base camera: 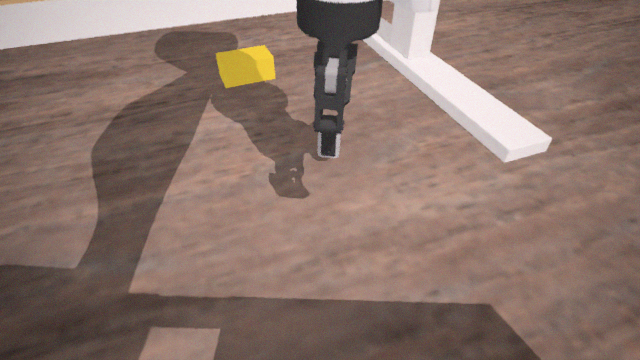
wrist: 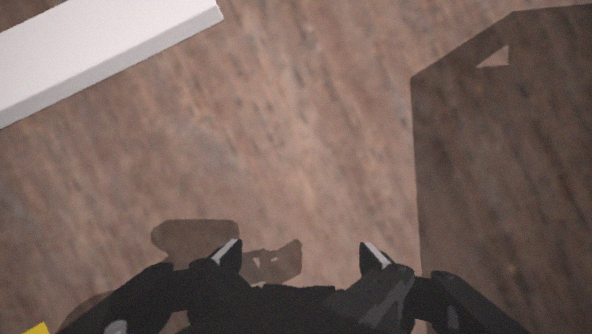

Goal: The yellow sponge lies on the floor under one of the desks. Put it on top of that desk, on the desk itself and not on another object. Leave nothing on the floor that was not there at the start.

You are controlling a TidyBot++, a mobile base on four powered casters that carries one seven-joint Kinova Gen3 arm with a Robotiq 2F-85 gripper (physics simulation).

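Frame: origin at the arm's base, x ahead, y left, z up, level; centimetres.
Seen in the pictures: gripper, fingertip midpoint: (base camera: 332,130) (wrist: 300,254).
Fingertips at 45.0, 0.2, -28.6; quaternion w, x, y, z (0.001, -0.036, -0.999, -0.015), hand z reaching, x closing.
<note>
A point is followed by its place in that frame, as x, y, z.
The yellow sponge (base camera: 245,66) @(76.3, 16.9, -36.0) (wrist: 37,329) @(78.4, 12.2, -38.9) lies on the floor, left of the gripper in the base camera view; in the wrist view a small corner of it shows at the bottom left edge. My gripper (base camera: 328,145) @(45.0, 0.2, -28.6) (wrist: 300,254) @(45.0, 0.2, -28.6) points down above the floor, open and empty, to the right of the sponge and nearer the base, apart from it. The desk's white foot (base camera: 475,105) @(65.3, -23.6, -37.2) (wrist: 100,55) @(67.0, -20.3, -37.1) lies on the floor to the right of the gripper in the base camera view. The desk top does not show clearly in either view.
A white upright (base camera: 420,30) @(83.1, -16.4, -31.5) rises from the foot. A long white panel (base camera: 125,20) @(102.2, 51.7, -36.7) runs across the top left of the base camera view, behind the sponge. Shadows of the arm and base fall across the floor and partly over the sponge.
</note>
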